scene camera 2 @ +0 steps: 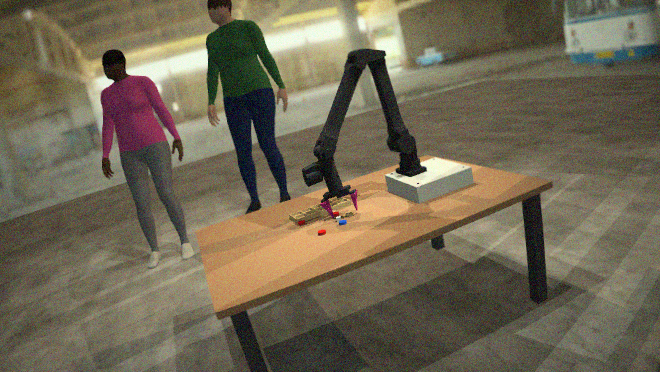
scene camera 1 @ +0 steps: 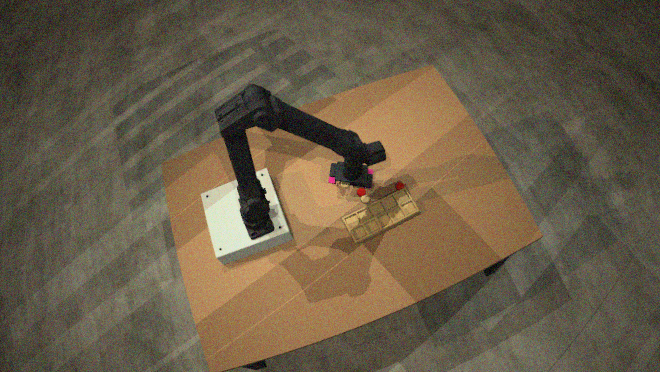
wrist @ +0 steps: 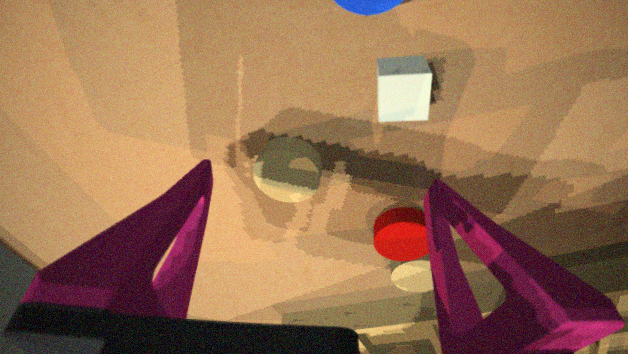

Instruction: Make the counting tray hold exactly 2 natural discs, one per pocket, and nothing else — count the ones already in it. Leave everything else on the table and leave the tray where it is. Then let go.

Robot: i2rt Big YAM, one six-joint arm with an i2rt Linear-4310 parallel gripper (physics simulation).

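My gripper (scene camera 1: 351, 176) (scene camera 2: 344, 212) (wrist: 324, 180) is open and empty, pointing down low over the table. A natural disc (wrist: 289, 177) lies on the table between the spread fingers in the wrist view, partly in shadow. A second natural disc (scene camera 1: 365, 199) (wrist: 412, 276) lies by the tray's long side, beside a red disc (scene camera 1: 361, 192) (wrist: 400, 240) near the right finger. The pale wooden counting tray (scene camera 1: 388, 227) (wrist: 390, 327) has two rows of pockets. I make out no disc in them, but shadow covers part of the tray.
A white cube (wrist: 404, 95) and a blue disc (scene camera 2: 342, 222) (wrist: 368, 5) lie near the gripper. Another red disc (scene camera 1: 399, 185) (scene camera 2: 301, 222) lies by the tray's far end. One more red disc (scene camera 2: 321, 232) lies farther from the tray. The arm's white base (scene camera 1: 227, 220) stands on the table.
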